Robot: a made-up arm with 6 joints. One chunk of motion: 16 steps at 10 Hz.
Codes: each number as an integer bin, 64 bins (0 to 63) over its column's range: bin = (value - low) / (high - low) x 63, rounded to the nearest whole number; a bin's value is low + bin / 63 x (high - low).
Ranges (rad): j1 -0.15..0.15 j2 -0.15..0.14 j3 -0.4..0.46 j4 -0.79..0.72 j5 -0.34..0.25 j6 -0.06..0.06
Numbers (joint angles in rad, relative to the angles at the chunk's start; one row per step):
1: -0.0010 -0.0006 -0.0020 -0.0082 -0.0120 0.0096
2: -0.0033 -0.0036 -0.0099 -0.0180 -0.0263 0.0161
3: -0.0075 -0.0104 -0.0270 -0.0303 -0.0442 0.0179
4: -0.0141 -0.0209 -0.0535 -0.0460 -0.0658 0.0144
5: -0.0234 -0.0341 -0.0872 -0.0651 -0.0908 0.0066
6: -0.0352 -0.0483 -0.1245 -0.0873 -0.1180 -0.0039
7: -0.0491 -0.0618 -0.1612 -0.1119 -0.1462 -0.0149
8: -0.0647 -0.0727 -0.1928 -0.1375 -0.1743 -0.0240
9: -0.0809 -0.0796 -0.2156 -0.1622 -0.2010 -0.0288
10: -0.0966 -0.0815 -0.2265 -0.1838 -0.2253 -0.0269
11: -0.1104 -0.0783 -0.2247 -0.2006 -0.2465 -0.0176
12: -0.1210 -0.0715 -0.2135 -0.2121 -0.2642 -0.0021
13: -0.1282 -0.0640 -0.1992 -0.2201 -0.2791 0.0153
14: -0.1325 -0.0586 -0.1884 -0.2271 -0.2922 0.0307
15: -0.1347 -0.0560 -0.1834 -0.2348 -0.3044 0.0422
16: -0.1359 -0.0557 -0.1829 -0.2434 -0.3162 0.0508
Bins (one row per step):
1: 31 32 29 33 35 37
2: 31 32 29 32 33 40
3: 30 30 27 32 32 41
4: 29 28 25 31 29 39
5: 27 25 23 30 27 35
6: 24 22 20 29 24 29
7: 21 19 17 28 21 24
8: 18 17 15 27 18 19
9: 15 15 14 26 15 16
10: 11 15 13 25 12 17
11: 8 16 13 25 10 22
12: 6 17 14 24 8 30
13: 5 19 15 24 7 40
14: 4 20 16 23 5 48
15: 3 20 16 23 4 54
16: 3 20 16 23 3 58

